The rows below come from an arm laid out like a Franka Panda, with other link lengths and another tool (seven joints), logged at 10 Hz.
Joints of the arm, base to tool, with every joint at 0 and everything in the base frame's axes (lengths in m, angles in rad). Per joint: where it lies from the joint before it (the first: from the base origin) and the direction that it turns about. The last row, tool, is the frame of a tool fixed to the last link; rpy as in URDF.
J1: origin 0 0 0.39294 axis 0 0 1
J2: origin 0 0 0 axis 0 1 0
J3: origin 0 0 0.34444 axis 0 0 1
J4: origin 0.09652 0 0 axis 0 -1 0
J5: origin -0.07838 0 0.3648 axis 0 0 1
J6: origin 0 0 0 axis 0 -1 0
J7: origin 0.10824 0 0 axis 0 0 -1
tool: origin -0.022 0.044 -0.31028 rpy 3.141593 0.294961 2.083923
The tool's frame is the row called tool.
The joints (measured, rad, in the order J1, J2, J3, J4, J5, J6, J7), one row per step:
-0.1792, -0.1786, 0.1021, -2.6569, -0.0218, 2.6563, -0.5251
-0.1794, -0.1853, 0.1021, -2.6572, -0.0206, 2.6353, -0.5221
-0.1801, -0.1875, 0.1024, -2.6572, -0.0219, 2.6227, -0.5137
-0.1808, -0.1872, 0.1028, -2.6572, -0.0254, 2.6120, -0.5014
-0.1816, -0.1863, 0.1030, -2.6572, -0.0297, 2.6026, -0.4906
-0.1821, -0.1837, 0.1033, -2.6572, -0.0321, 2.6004, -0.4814
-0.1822, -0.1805, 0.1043, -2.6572, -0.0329, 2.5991, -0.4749
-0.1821, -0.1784, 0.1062, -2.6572, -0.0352, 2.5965, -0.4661
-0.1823, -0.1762, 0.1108, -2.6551, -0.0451, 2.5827, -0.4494
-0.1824, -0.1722, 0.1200, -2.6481, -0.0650, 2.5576, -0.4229
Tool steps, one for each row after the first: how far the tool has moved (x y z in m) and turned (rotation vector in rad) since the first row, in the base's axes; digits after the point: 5 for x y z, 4 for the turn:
-0.00505, 0.00024, 0.00032, 0.0014, 0.0145, -0.0048
-0.00818, 0.00038, -0.00018, 0.0022, 0.0246, -0.0129
-0.01115, 0.00054, -0.00152, 0.0025, 0.0353, -0.0229
-0.01391, 0.00043, -0.00297, 0.0020, 0.0453, -0.0312
-0.01482, 0.00056, -0.00432, 0.0023, 0.0498, -0.0388
-0.01560, 0.00119, -0.00581, 0.0031, 0.0541, -0.0437
-0.01654, 0.00217, -0.00700, 0.0029, 0.0585, -0.0488
-0.01970, 0.00358, -0.00868, -0.0015, 0.0722, -0.0540
-0.02393, 0.00586, -0.01044, -0.0125, 0.0939, -0.0572

